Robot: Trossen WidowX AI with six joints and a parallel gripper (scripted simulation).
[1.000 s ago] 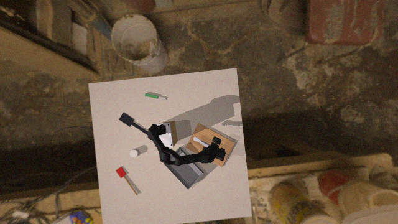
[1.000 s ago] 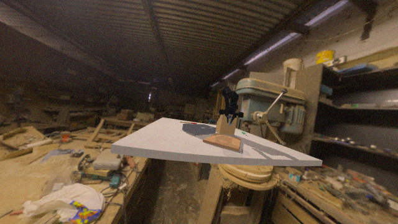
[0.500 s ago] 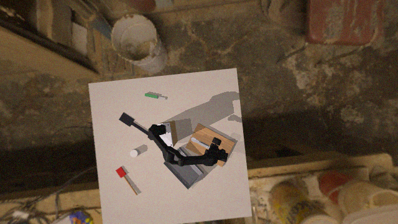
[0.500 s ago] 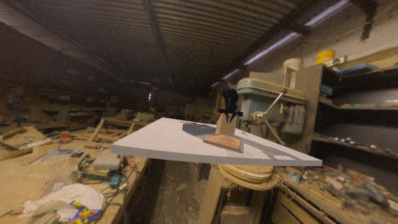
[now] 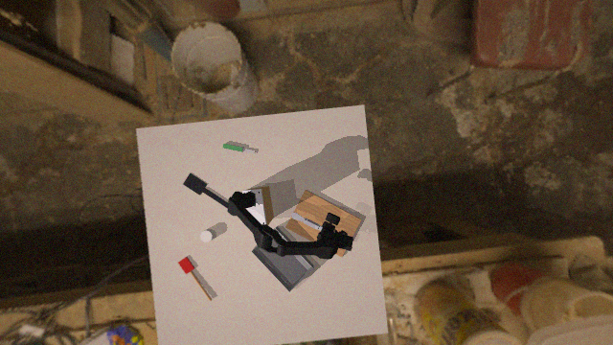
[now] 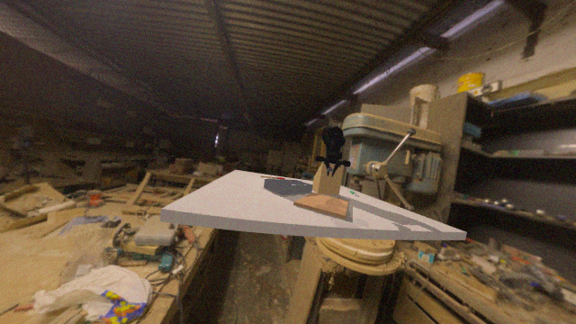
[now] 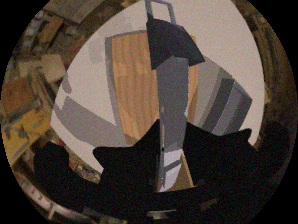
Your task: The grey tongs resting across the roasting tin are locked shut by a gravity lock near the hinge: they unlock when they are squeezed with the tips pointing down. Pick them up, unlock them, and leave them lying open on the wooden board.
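Right now my gripper tip is 15 cm above the wooden board. Round my gripper tip: black spatula (17 cm behind, 66 cm to the right, 15 cm below); then grey roasting tin (19 cm ahead, 22 cm to the right, 12 cm below); then green screwdriver (41 cm behind, 47 cm to the right, 15 cm below).
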